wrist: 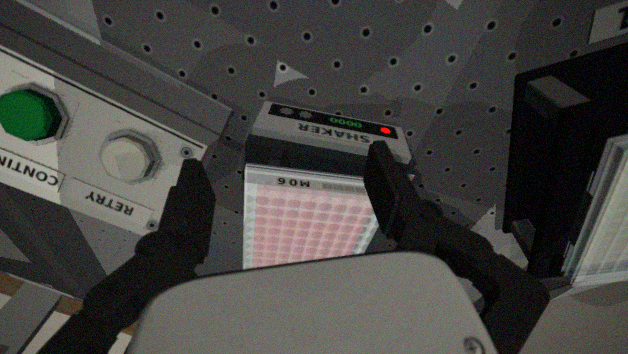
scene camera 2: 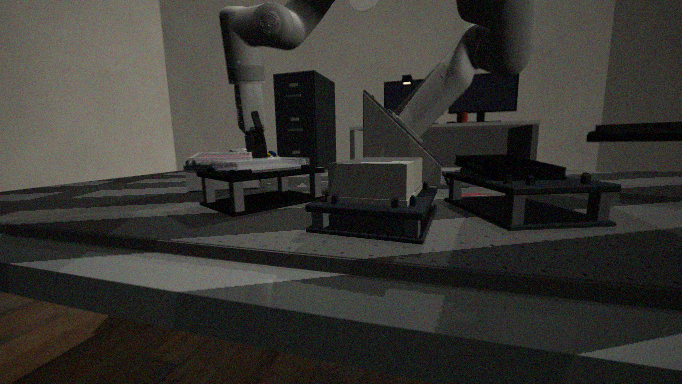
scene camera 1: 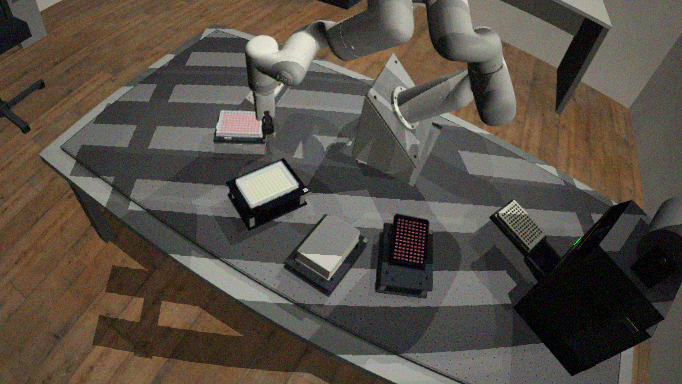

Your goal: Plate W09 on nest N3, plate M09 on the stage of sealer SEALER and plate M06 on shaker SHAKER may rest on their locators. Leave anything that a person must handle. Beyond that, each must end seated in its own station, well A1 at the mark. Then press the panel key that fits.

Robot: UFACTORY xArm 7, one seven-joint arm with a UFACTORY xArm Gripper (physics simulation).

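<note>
Plate M06 point(scene camera 1: 241, 123) point(wrist: 310, 225), clear with pink wells, lies on the shaker point(scene camera 1: 239, 140) point(wrist: 327, 131), whose front shows green 0000 and a red light. Whether it is fully seated is unclear. My gripper point(scene camera 1: 266, 122) point(scene camera 2: 256, 142) point(wrist: 289, 169) is open and empty at the plate's label end. A pale plate point(scene camera 1: 521, 226) lies on the stage of the black sealer point(scene camera 1: 590, 305). A dark plate with red wells point(scene camera 1: 410, 241) point(scene camera 2: 510, 167) lies toward one end of its nest point(scene camera 1: 405, 281) point(scene camera 2: 560, 188) and looks tilted. Labels W09 and M09 are not readable.
A cream-welled plate point(scene camera 1: 267, 184) point(wrist: 607, 215) lies on a raised black nest point(scene camera 1: 272, 214) beside the shaker. A grey block-like plate point(scene camera 1: 327, 245) point(scene camera 2: 372, 181) sits on a low nest point(scene camera 1: 325, 286). The panel point(wrist: 82, 165) has a green CONTINUE key point(wrist: 27, 115) and a white RETRY key point(wrist: 125, 159).
</note>
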